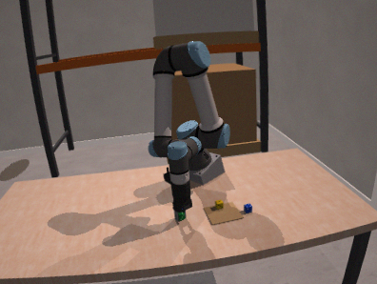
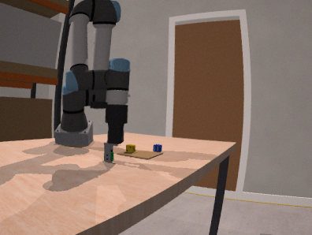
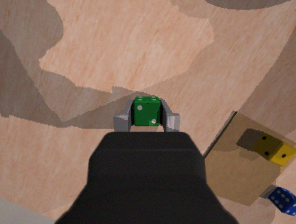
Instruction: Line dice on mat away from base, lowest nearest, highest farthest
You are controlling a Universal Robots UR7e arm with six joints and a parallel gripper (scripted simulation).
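Now: the tan mat 2 cm ahead of my hand, 18 cm to the left of it and 2 cm below it. From my hand the other things lie so: green die (right at my hand); then blue die (5 cm ahead, 29 cm to the left); then yellow die (2 cm behind, 18 cm to the left).
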